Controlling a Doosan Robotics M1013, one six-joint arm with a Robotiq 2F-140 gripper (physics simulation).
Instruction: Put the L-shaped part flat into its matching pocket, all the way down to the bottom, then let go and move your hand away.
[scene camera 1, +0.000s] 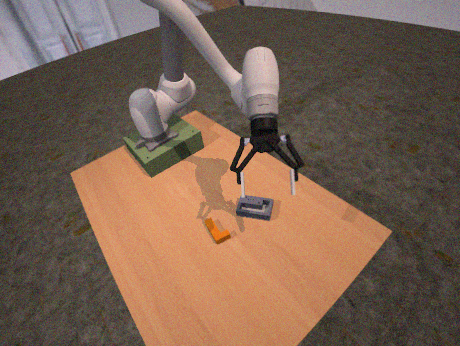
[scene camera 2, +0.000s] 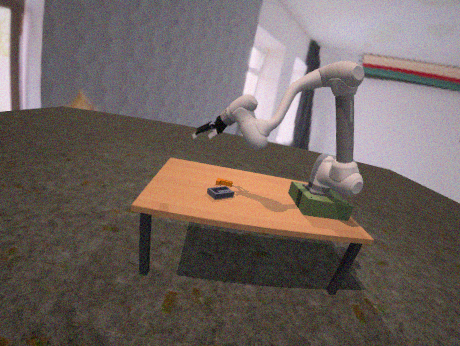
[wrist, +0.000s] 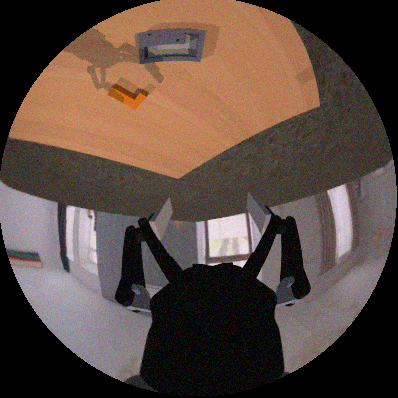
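Where they show: gripper, fingertip midpoint: (scene camera 1: 268, 196) (scene camera 2: 201, 137) (wrist: 208, 202); arm's base, link origin: (scene camera 1: 157, 137) (scene camera 2: 317, 191).
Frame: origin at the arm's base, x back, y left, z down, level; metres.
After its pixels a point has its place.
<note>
The orange L-shaped part (scene camera 1: 214, 232) {y -0.110, x -0.662, z 0.073 m} (scene camera 2: 224, 183) {y -0.088, x -0.646, z 0.091 m} (wrist: 134, 101) {y -0.100, x -0.683, z 0.073 m} lies on the table, beside and apart from the grey-blue block (scene camera 1: 254, 215) {y 0.059, x -0.707, z 0.080 m} (scene camera 2: 220, 195) {y 0.150, x -0.676, z 0.078 m} (wrist: 199, 49) {y 0.119, x -0.734, z 0.067 m}. The block has a recessed pocket in its top, with a light floor showing; no orange part is in it. My gripper (scene camera 1: 268, 195) {y -0.009, x -0.851, z -0.216 m} (scene camera 2: 204, 135) {y -0.009, x -0.851, z -0.216 m} (wrist: 208, 202) {y -0.009, x -0.851, z -0.216 m} is wide open with nothing between its fingers. It hangs well above the table and is tilted, so the wrist view looks past the fingertips at the room. The part and the block show at the top of the wrist view, away from the fingertips.
The wooden table (scene camera 1: 165, 280) {y -0.355, x -0.683, z 0.103 m} (scene camera 2: 165, 197) {y 0.247, x -0.981, z 0.103 m} (wrist: 225, 125) {y -0.020, x -0.998, z 0.103 m} carries both objects. The arm's base stands on a green block (scene camera 1: 175, 161) {y 0.002, x -0.152, z 0.087 m} (scene camera 2: 325, 207) {y 0.193, x -0.018, z 0.029 m} at one end of the table. The arm's shadow falls near the orange part and the grey-blue block.
</note>
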